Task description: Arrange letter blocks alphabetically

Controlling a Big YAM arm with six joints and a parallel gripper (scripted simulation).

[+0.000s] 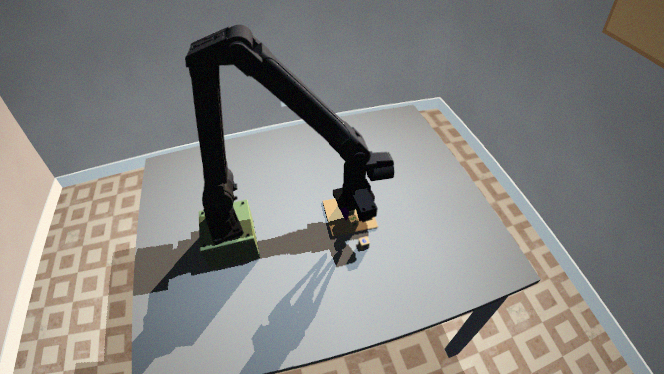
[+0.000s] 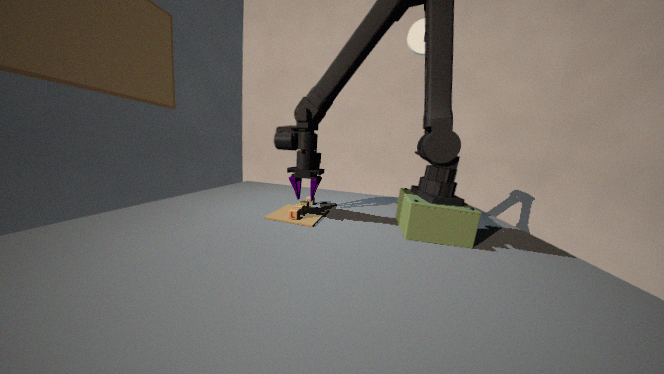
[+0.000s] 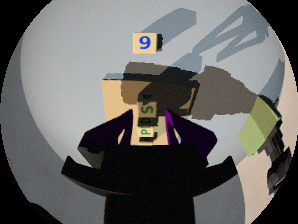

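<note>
The block lies 40 mm to the left of my hand, 30 mm below it and 10 mm ahead of it. Round my hand: tan mat 40 mm to the left, 40 mm below, 10 mm ahead.
</note>
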